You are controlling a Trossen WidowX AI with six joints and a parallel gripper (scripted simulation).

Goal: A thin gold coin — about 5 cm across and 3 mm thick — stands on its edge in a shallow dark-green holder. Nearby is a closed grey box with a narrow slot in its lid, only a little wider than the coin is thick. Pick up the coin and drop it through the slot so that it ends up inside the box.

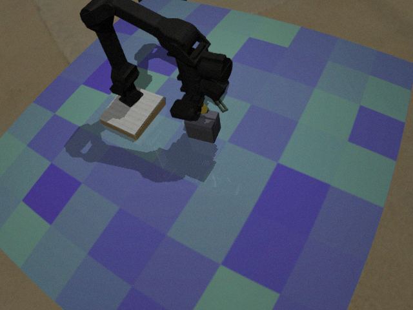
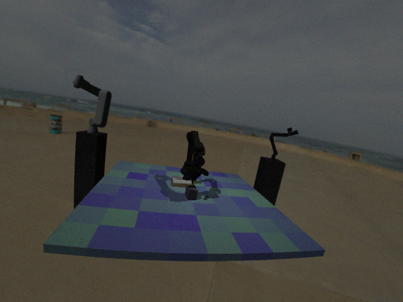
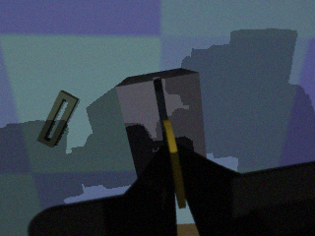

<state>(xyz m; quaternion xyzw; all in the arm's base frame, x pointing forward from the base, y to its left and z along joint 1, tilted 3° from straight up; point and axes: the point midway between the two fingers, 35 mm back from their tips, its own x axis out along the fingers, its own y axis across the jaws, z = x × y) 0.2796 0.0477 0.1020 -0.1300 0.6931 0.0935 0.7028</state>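
The gold coin lies 1 cm above my gripper tip.
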